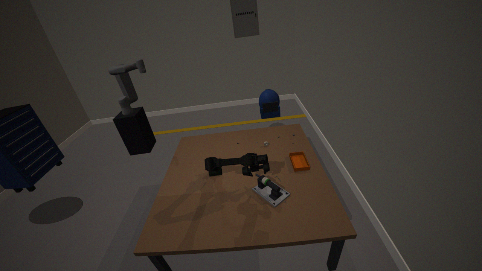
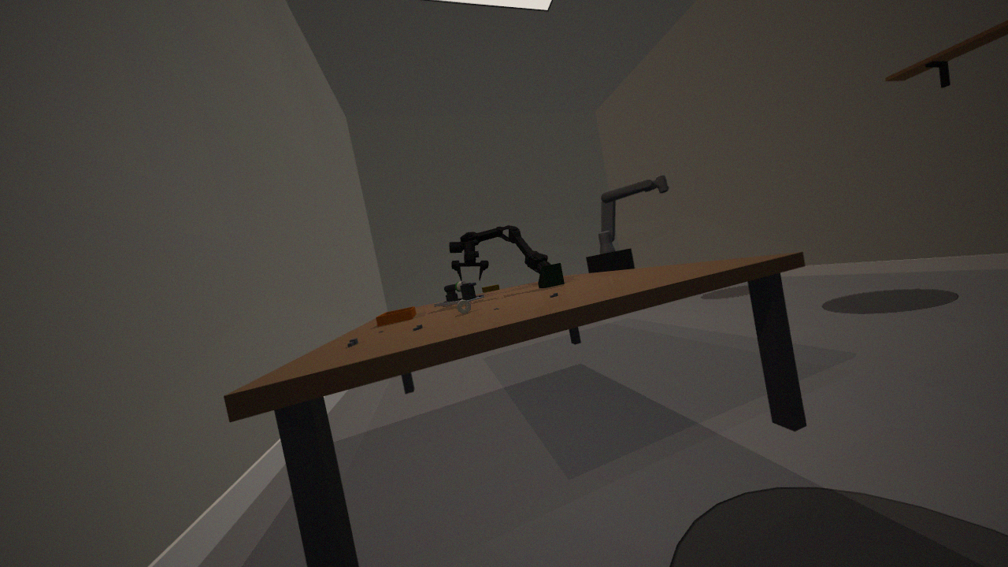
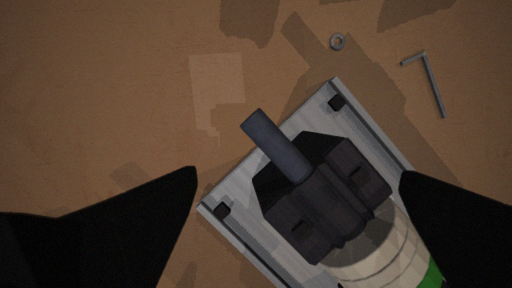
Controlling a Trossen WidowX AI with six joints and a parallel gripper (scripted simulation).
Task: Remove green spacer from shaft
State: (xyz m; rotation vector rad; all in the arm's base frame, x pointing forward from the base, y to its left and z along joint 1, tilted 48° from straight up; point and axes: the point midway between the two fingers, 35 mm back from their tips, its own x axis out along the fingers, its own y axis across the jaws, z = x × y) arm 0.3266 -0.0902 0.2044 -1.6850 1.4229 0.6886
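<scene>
Right now my gripper tip is 40 mm to the left of the dark grey shaft, 40 mm short of it and 20 mm above it. Also, from my gripper tip: green spacer 70 mm to the right, 50 mm ahead, 20 mm below; then orange tray 350 mm ahead, 180 mm to the left, 90 mm below; then pale spacer 50 mm to the right, 40 mm ahead, 20 mm below.
</scene>
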